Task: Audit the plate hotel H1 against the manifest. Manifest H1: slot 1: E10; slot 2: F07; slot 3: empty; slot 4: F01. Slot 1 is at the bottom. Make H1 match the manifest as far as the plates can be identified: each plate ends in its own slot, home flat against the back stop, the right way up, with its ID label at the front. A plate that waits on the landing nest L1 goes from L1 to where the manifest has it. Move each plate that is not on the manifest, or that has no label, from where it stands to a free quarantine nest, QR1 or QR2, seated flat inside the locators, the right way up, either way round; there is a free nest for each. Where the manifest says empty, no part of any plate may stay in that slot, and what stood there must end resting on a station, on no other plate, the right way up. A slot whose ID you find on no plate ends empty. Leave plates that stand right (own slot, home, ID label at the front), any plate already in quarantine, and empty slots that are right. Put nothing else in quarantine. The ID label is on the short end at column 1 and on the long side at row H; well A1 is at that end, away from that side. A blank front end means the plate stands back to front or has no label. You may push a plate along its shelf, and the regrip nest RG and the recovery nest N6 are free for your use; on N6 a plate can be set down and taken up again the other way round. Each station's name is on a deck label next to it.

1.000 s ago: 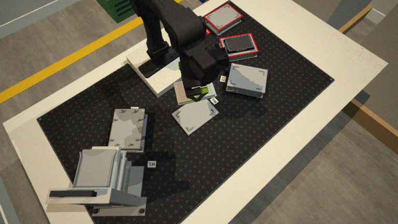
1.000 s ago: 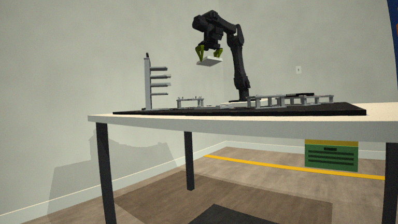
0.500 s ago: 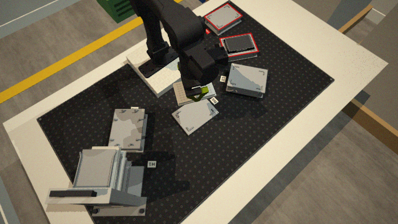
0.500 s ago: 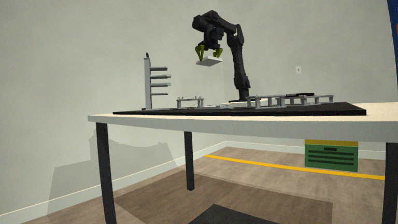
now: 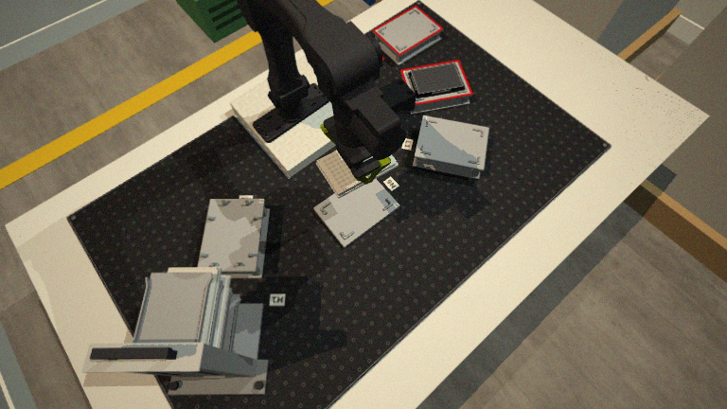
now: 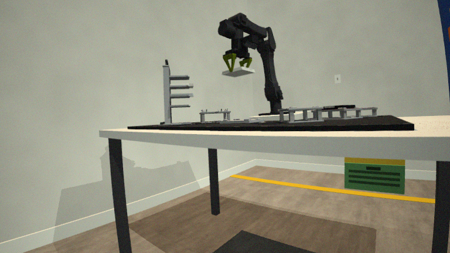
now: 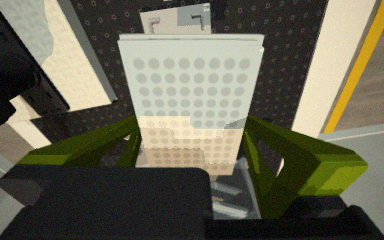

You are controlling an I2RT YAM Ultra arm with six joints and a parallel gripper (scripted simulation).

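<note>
My gripper is now 23 cm above the recovery nest N6 and 1 cm past it. From my hand the other things lie so: N6 deck label 23 cm below, 11 cm to the left; then A1 mark 22 cm below, 7 cm to the left, 5 cm ahead; then white well plate right at my hand.
</note>
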